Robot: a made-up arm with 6 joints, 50 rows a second.
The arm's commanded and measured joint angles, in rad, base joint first. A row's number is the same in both.
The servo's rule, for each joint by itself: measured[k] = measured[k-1] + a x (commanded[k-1-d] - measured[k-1]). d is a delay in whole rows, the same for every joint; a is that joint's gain. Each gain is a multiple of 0.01, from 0.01 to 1. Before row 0 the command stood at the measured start. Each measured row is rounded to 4 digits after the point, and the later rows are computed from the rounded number. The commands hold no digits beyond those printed.
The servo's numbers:
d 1
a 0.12 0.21 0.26 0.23 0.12 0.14
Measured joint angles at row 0:
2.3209, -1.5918, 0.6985, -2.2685, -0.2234, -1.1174
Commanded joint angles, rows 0 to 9:
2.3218, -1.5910, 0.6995, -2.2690, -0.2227, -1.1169
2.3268, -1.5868, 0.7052, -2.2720, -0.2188, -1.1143
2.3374, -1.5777, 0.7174, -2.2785, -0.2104, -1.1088
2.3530, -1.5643, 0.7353, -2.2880, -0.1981, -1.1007
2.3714, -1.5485, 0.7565, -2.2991, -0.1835, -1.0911
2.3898, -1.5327, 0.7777, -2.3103, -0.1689, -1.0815
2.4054, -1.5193, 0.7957, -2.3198, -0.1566, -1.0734
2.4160, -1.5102, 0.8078, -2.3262, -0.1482, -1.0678
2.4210, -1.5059, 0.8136, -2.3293, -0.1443, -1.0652
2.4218, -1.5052, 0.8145, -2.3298, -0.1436, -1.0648
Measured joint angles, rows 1 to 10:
2.3209, -1.5918, 0.6985, -2.2685, -0.2234, -1.1174
2.3210, -1.5916, 0.6988, -2.2686, -0.2233, -1.1173
2.3217, -1.5906, 0.7005, -2.2694, -0.2228, -1.1169
2.3236, -1.5879, 0.7049, -2.2715, -0.2213, -1.1158
2.3271, -1.5829, 0.7128, -2.2753, -0.2185, -1.1137
2.3324, -1.5757, 0.7242, -2.2808, -0.2143, -1.1105
2.3393, -1.5667, 0.7381, -2.2876, -0.2089, -1.1064
2.3472, -1.5567, 0.7531, -2.2950, -0.2026, -1.1018
2.3555, -1.5469, 0.7673, -2.3022, -0.1961, -1.0970
2.3634, -1.5383, 0.7793, -2.3084, -0.1899, -1.0925

